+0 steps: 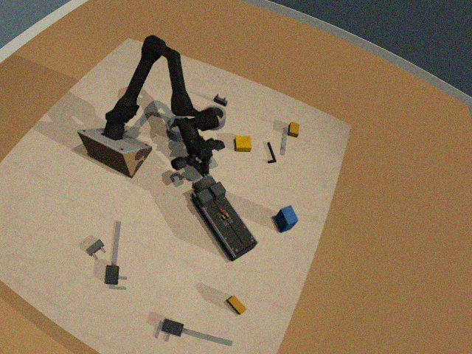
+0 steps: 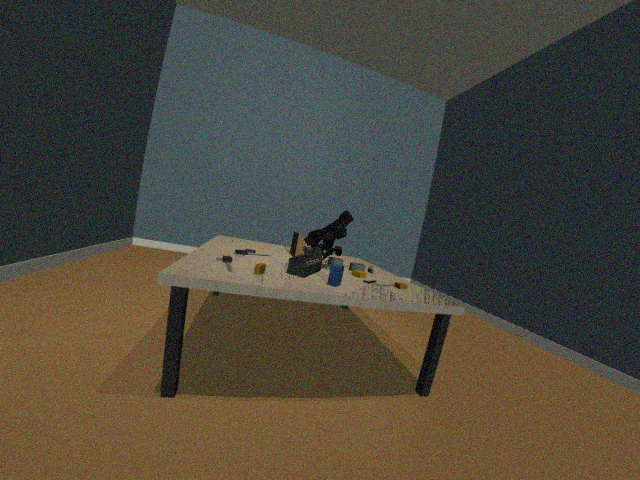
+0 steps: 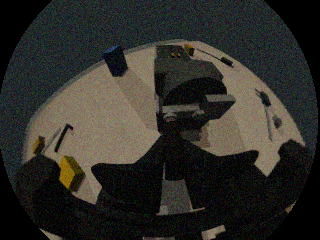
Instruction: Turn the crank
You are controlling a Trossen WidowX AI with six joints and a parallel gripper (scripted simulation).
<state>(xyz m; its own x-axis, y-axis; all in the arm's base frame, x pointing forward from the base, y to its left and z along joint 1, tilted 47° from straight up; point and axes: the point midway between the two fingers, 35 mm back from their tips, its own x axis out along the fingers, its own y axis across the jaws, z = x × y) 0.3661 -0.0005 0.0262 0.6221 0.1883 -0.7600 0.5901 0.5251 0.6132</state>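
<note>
Right now my gripper tip is 11 cm to the left of the red pointer, 10 cm short of it and 2 cm below it. The rest, counted from my gripper tip: yellow block 22 cm to the left, 7 cm ahead, 5 cm below; then black hex key 22 cm to the left, 19 cm ahead, 6 cm below; then crank handle 2 cm above, 1 cm to the left, 1 cm behind.
</note>
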